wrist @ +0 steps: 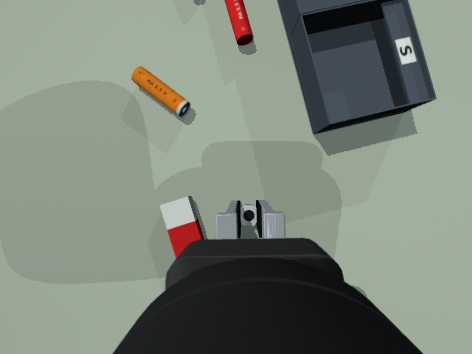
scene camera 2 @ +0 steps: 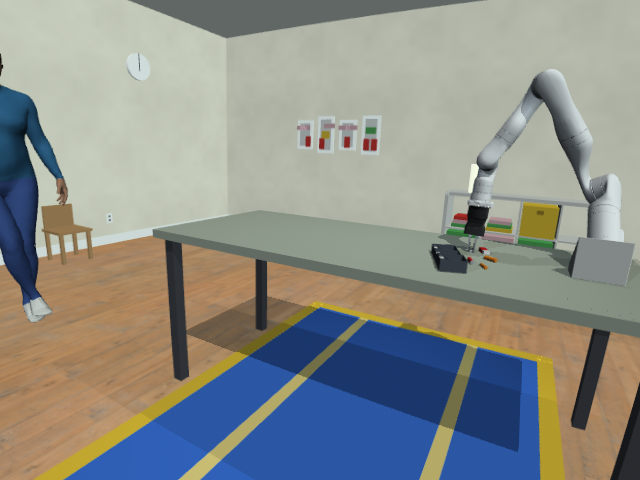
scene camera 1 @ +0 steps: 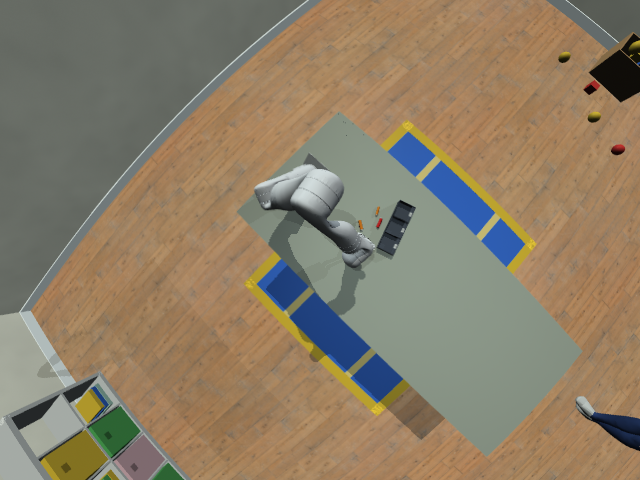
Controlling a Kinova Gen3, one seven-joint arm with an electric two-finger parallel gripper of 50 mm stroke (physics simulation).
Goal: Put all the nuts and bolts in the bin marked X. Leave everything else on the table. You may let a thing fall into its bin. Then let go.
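Places are measured from the arm's base along level axes (x back, y left, z down), in centimetres.
Pixels of known places: gripper, fingertip midpoint: (wrist: 248,213) (scene camera 2: 470,251); arm's base at its link origin: (scene camera 2: 603,255).
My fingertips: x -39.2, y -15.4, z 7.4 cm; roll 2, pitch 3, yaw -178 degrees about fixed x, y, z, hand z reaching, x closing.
Ahead of a thing's pixels: the offset from my fingertips to its top centre. "spot": to the spot under its first point.
My gripper (scene camera 2: 471,250) (wrist: 248,213) is shut on a small silver hex nut {dz -0.7, dx +0.0, dy -0.1 cm} (wrist: 249,223), seen hole-up between the fingertips in the wrist view. The fingers are low over the table; whether the nut touches the table I cannot tell. The dark bin tray {dz -3.8, dx -7.9, dy +19.4 cm} (scene camera 1: 385,253) (scene camera 2: 452,266) (wrist: 300,65) has three compartments in a row and stands beside the gripper. The label on its near compartment in the wrist view reads S {spot: dz -2.7, dx -12.6, dy +11.7 cm} (wrist: 405,50). An X label is not legible in any view. In scene camera 1 the arm hides the fingers and nut.
A red and white block {dz -1.2, dx +5.1, dy -1.6 cm} (wrist: 181,222) (scene camera 2: 483,250) lies close left of the fingers in the wrist view. Orange batteries {dz -1.3, dx +6.4, dy +10.4 cm} (scene camera 1: 360,224) {dz -0.9, dx +3.8, dy +21.0 cm} (scene camera 1: 377,211) (scene camera 2: 490,258) (wrist: 160,91) and a red battery {dz -1.3, dx -0.2, dy +16.9 cm} (scene camera 1: 379,223) (scene camera 2: 469,259) (wrist: 239,20) lie near the tray.
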